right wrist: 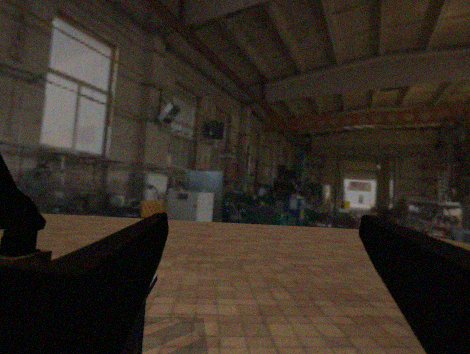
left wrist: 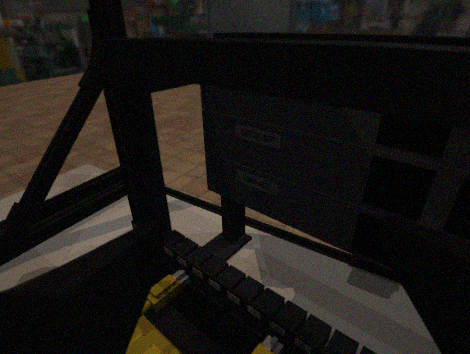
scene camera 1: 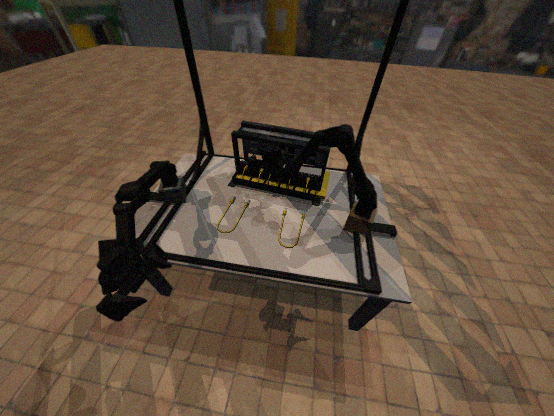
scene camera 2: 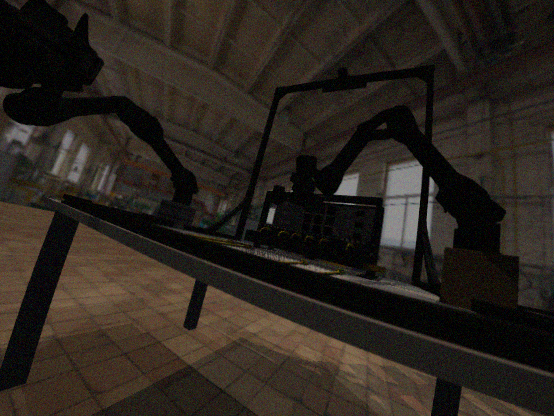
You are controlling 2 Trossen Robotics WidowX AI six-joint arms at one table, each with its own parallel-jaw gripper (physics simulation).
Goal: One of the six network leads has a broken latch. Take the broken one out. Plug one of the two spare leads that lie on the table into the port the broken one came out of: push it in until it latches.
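Places are measured from the left arm's base along level axes (x left, y back, z up), in millimetres.
Pixels of known places: left gripper, fingertip midpoint: (left wrist: 271,228) (scene camera 2: 292,205); right gripper, fingertip midpoint: (right wrist: 263,223) (scene camera 1: 158,281); left arm's base, link origin: (right wrist: 18,252) (scene camera 1: 363,211) (scene camera 2: 476,254); right arm's base, link origin: (scene camera 1: 170,182) (scene camera 2: 180,204).
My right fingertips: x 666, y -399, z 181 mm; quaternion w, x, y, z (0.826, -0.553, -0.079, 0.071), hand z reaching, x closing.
Observation:
Ahead of a thing's pixels: the offset from my right fingertips to its top centre. "spot": to the spot under its first point. Level surfaces: height alone.
A black rack @[dx -777, dy -72, dz -21 mm] (scene camera 1: 267,125) (scene camera 2: 358,202) (left wrist: 139,158) stands at the back of the table @[dz -283 mm] (scene camera 1: 333,264). Several yellow leads @[dx -731, dy +109, dz -193 mm] (scene camera 1: 307,182) are plugged into the port row @[spot: dx -742, dy -184, dz -186 mm] (left wrist: 247,288) at its foot. One yellow plug @[spot: dx -694, dy -224, dz -188 mm] (left wrist: 163,289) shows close in the left wrist view. Two spare yellow leads (scene camera 1: 232,215) (scene camera 1: 292,229) lie bent in U shapes in front of the rack. My left gripper (scene camera 1: 274,158) (scene camera 2: 303,186) is open and empty, low at the rack's front above the plugged leads. My right gripper (scene camera 1: 116,307) (right wrist: 263,223) is open and empty, hanging off the table's left side.
A tall black gantry (scene camera 1: 193,74) (scene camera 2: 267,136) rises from the table's back corners. Black rails (scene camera 1: 366,256) run along the table's edges. A brown block (scene camera 1: 358,223) sits at the left arm's base.

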